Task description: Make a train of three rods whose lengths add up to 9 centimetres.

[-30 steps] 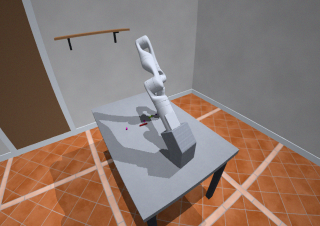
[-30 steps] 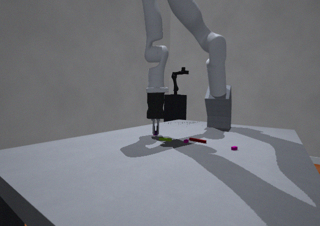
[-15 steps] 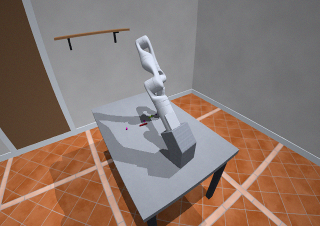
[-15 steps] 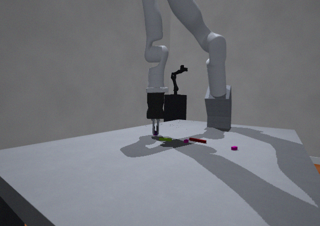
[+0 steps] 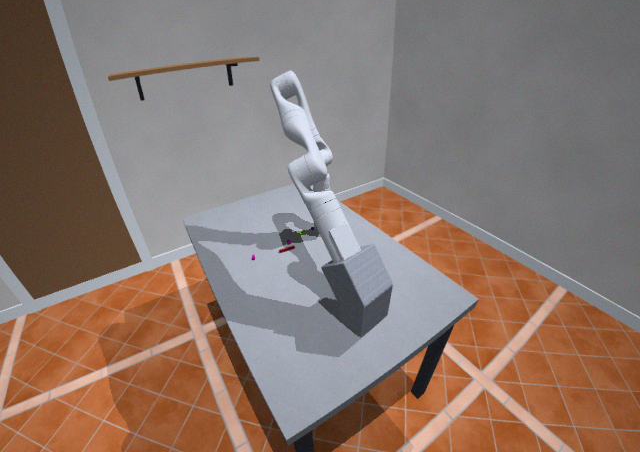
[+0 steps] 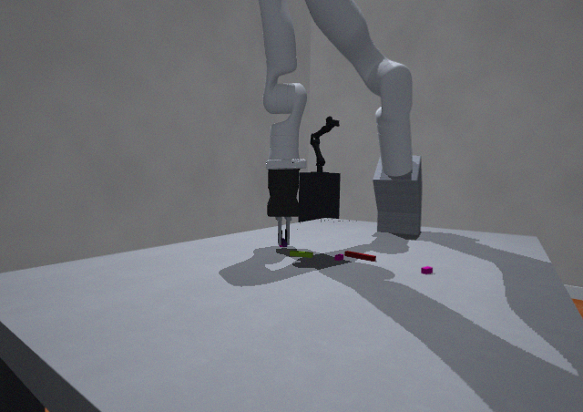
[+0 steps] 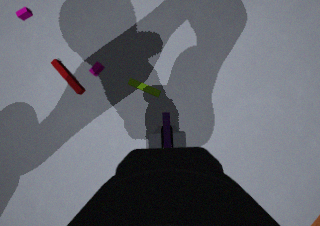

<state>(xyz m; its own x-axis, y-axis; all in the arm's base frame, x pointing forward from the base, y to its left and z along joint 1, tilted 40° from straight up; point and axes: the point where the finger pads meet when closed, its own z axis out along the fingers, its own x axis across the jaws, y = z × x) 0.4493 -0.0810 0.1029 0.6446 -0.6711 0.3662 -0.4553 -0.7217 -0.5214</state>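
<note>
The blue rod lies 3 cm behind my hand, 5 cm to the right of it and 3 cm below it. From my hand the other things lie so: purple rod: 1 cm below; lime rod: 1 cm ahead, 7 cm to the left, 3 cm below; red rod: 7 cm behind, 17 cm to the left, 3 cm below.
</note>
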